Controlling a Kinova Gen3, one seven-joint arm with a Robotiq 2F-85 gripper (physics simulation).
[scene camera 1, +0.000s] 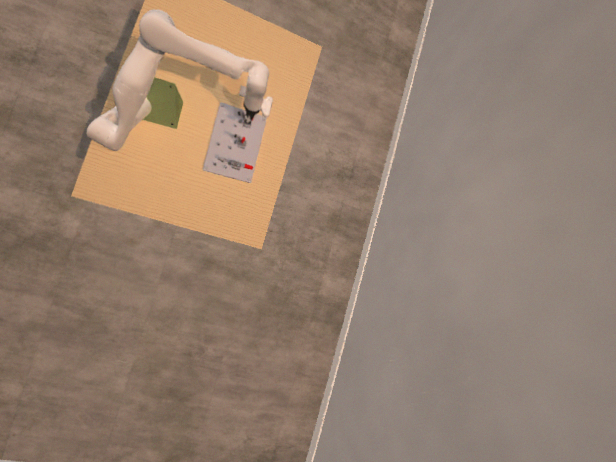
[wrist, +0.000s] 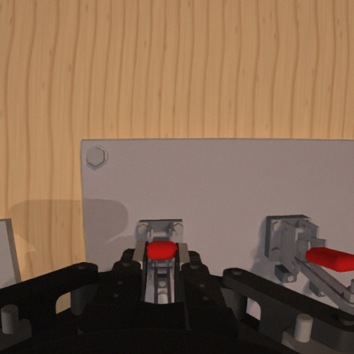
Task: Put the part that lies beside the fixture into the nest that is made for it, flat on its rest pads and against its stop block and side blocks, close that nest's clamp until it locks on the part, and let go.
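Frame: origin at the arm's base, x back, y down, z right, level; metres.
Seen in the pictures: gripper, fingertip midpoint: (scene camera 1: 249, 119).
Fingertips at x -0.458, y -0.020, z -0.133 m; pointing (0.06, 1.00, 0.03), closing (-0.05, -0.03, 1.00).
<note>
Offsets run from my fingertips to a thing's middle. "spot": to the spot under its first point. Level surfaces: height alone.
The fixture plate {spot: dx -0.061, dy +0.064, dz +0.127 m} (scene camera 1: 252, 152) (wrist: 220, 175) carries three toggle clamps in a row. My gripper (scene camera 1: 248, 121) (wrist: 161, 257) is over the plate's upper end and is shut on the red handle (wrist: 161, 250) of the end clamp. The handle stands between the fingertips, with the clamp's grey base (wrist: 161, 227) just beyond. The nest under my gripper is hidden, so I cannot tell whether a part sits in it. A light grey piece {dx +0.058, dy +0.074, dz -0.154 m} (scene camera 1: 243, 91) (wrist: 7, 255) is beside the plate's upper edge; I cannot tell what it is.
The middle clamp's red handle {spot: dx -0.011, dy -0.024, dz +0.118 m} (scene camera 1: 243, 140) (wrist: 330, 258) is near the gripper's right side in the wrist view. The far clamp's red handle {dx -0.070, dy +0.022, dz +0.214 m} (scene camera 1: 248, 166) points outward. Small blocks and pins stand on the plate. An olive green panel (scene camera 1: 165, 105) is on the wooden table {dy +0.078 m} (scene camera 1: 190, 200) by the arm.
</note>
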